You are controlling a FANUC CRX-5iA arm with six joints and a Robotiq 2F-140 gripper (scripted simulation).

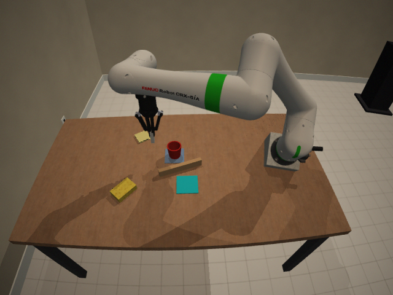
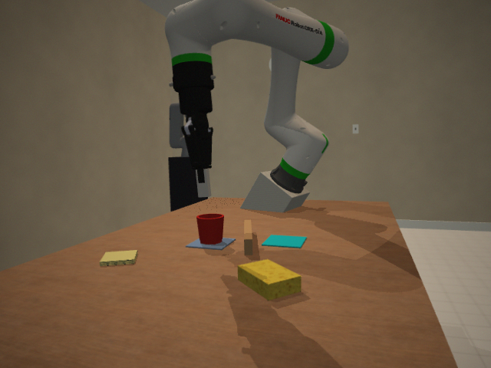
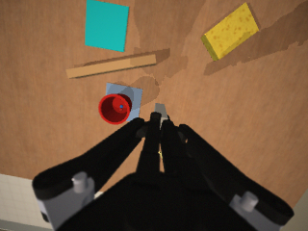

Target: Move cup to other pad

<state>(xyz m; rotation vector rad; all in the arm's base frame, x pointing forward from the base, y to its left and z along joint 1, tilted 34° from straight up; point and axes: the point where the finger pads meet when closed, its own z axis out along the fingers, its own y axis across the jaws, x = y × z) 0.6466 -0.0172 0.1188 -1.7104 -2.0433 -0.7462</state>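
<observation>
Right now my hand is 15 cm above the red cup, 9 cm past it and 5 cm to the left of it. From my hand the other things lie so: thick yellow sponge 21 cm to the left, 16 cm below, 11 cm ahead; wooden rail 17 cm below, 14 cm behind, 4 cm to the left; thin yellow sponge 17 cm below, 16 cm to the right, 12 cm ahead.
</observation>
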